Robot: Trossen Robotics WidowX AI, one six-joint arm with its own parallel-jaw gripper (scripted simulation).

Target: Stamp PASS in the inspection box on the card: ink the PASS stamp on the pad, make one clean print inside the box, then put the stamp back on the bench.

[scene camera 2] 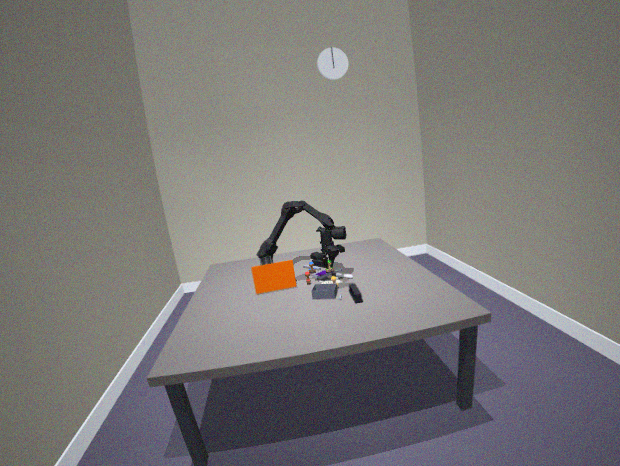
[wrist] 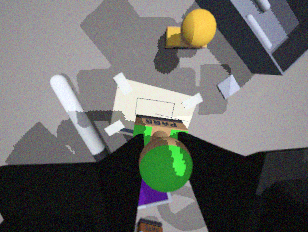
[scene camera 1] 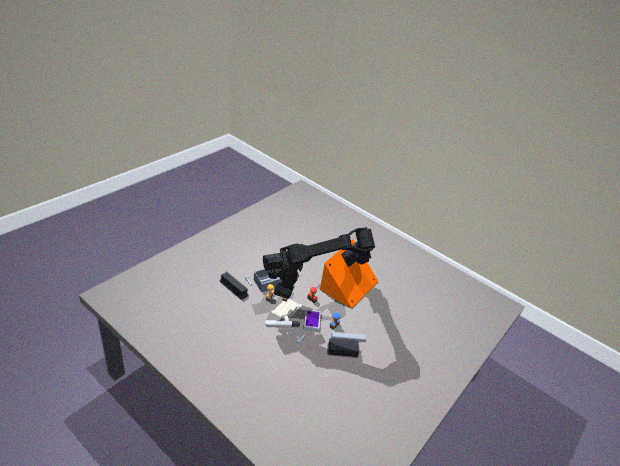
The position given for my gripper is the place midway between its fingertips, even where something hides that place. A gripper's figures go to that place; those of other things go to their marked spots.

Scene:
My gripper (wrist: pixel 160 138) is 11 cm from the lens. A green-knobbed PASS stamp (wrist: pixel 165 164): 7 cm from the lens. A yellow-knobbed stamp (wrist: pixel 196 31): 12 cm from the lens. The marked spots on the green-knobbed PASS stamp and the yellow-knobbed stamp are 9 cm apart.

